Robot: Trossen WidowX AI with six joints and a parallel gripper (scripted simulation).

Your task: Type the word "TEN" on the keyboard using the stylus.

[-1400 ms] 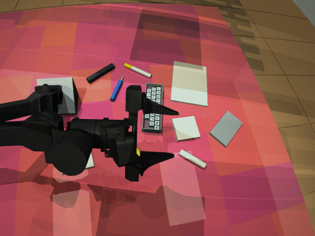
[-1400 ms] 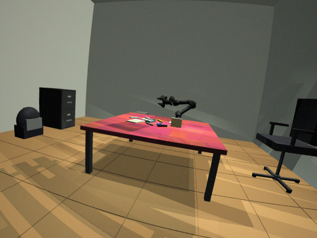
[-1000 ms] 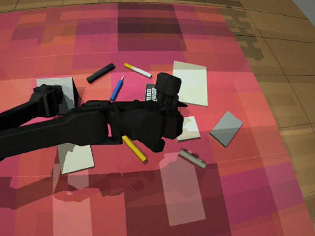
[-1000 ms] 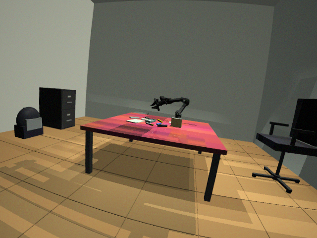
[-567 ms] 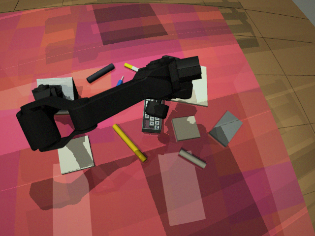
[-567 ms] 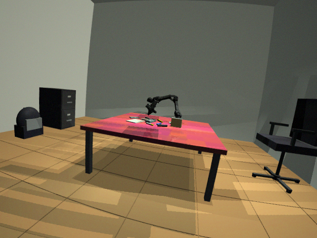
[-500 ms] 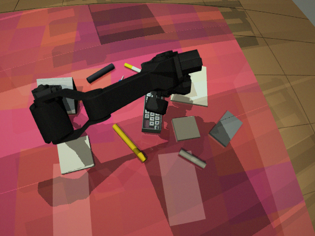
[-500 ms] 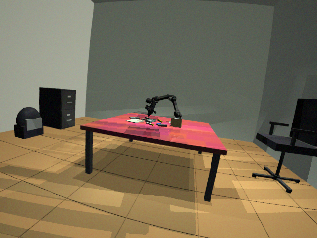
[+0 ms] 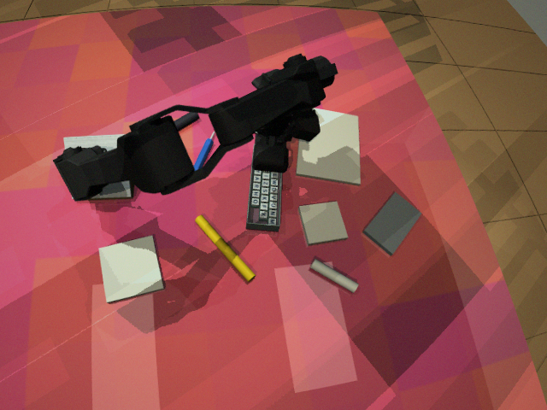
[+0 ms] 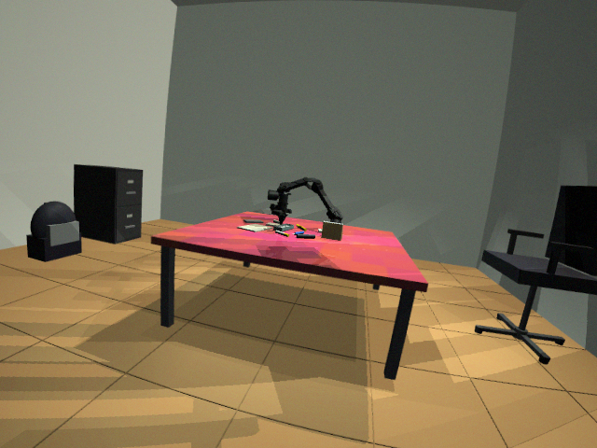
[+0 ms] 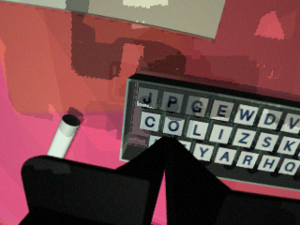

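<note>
Right now my gripper tip is 13 cm past the dark blue stylus, 4 cm to the right of it and 3 cm above it. From my gripper tip the other things lie so: sheet (15 cm ahead, 6 cm to the left, 4 cm below); dark cylinder (20 cm behind, 10 cm to the left, 3 cm below); white-and-yellow pen (7 cm behind, 12 cm to the left, 3 cm below).
</note>
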